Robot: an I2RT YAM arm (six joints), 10 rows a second.
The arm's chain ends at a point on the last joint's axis. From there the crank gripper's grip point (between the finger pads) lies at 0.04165 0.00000 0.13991 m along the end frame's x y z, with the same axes.
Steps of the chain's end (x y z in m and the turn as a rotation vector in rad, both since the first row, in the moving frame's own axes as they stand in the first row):
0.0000, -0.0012, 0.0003, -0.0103, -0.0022, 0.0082
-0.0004, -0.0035, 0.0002, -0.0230, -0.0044, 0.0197
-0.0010, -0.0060, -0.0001, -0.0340, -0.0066, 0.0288
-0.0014, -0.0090, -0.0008, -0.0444, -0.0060, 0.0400
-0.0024, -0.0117, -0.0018, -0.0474, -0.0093, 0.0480
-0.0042, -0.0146, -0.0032, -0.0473, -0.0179, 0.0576
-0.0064, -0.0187, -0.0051, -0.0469, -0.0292, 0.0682
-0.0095, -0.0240, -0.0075, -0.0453, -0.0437, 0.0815
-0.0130, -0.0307, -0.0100, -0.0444, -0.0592, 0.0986
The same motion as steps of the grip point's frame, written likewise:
-0.0003, 0.0006, 0.0004, -0.0103, -0.0022, 0.0082
-0.0011, 0.0005, 0.0003, -0.0230, -0.0044, 0.0197
-0.0020, -0.0001, 0.0001, -0.0340, -0.0066, 0.0288
-0.0024, -0.0011, -0.0007, -0.0444, -0.0060, 0.0400
-0.0039, -0.0031, -0.0016, -0.0474, -0.0093, 0.0480
-0.0070, -0.0056, -0.0027, -0.0473, -0.0179, 0.0576
-0.0108, -0.0094, -0.0042, -0.0469, -0.0292, 0.0682
-0.0160, -0.0145, -0.0060, -0.0453, -0.0437, 0.0815
-0.0218, -0.0208, -0.0080, -0.0444, -0.0592, 0.0986

